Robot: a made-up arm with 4 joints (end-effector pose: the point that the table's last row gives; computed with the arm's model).
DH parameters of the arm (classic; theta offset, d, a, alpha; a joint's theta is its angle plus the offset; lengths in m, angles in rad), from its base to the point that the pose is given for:
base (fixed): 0.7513 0 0.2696 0
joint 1: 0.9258 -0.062 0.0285 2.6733
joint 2: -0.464 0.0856 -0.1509 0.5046
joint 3: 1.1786 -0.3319 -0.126 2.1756
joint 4: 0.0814 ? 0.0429 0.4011
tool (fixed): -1.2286 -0.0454 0 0
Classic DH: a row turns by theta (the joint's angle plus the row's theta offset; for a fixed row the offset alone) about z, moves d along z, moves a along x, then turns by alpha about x.
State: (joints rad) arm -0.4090 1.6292 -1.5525 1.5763
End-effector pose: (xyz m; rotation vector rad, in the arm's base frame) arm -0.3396 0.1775 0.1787 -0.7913 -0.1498 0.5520
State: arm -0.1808 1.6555 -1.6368 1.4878
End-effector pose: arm -0.3318 0.0458 0.1636 -0.7485 -0.3187 0.7333
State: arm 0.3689 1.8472 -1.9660 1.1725
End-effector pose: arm -0.2102 -0.2313 0.0981 -0.4328 -0.7509 1.0691
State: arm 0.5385 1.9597 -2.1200 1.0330
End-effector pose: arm -0.1539 -0.2955 0.0667 -0.2555 -0.8744 1.1311
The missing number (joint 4, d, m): 0.3705
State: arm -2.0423 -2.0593 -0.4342 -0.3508
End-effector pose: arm 0.3363 0.3725 0.3706 -0.6757 0.0127 0.1004
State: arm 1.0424 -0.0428 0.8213 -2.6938
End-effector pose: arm -0.0706 0.2334 0.3679 1.6973 -0.9505 -1.8785
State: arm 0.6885 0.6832 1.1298 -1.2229
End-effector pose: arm 0.2833 0.3395 0.4082 -0.1332 -0.9510 -2.1528
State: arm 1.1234 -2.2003 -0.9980 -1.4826
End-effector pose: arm -0.0788 0.0897 0.4331 -0.0468 0.0394 2.7784
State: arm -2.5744 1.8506 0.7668 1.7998
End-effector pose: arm 0.0914 0.2768 0.3560 -1.6624 0.0566 2.5257
